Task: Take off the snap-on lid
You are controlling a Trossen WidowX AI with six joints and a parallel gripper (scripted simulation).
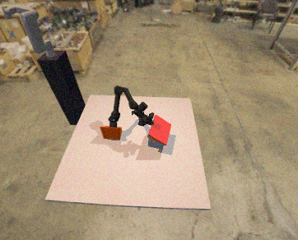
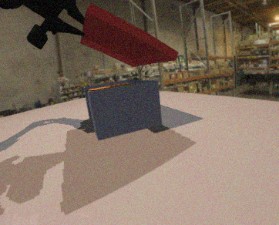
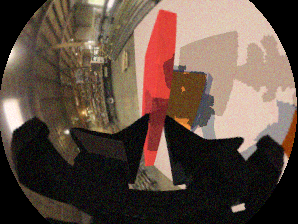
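My gripper tip is 7 cm short of the red lid, 2 cm to the left of it and 4 cm above it. From my gripper tip the other things lie so: blue-grey storage box: 5 cm ahead, 1 cm to the left, 19 cm below.
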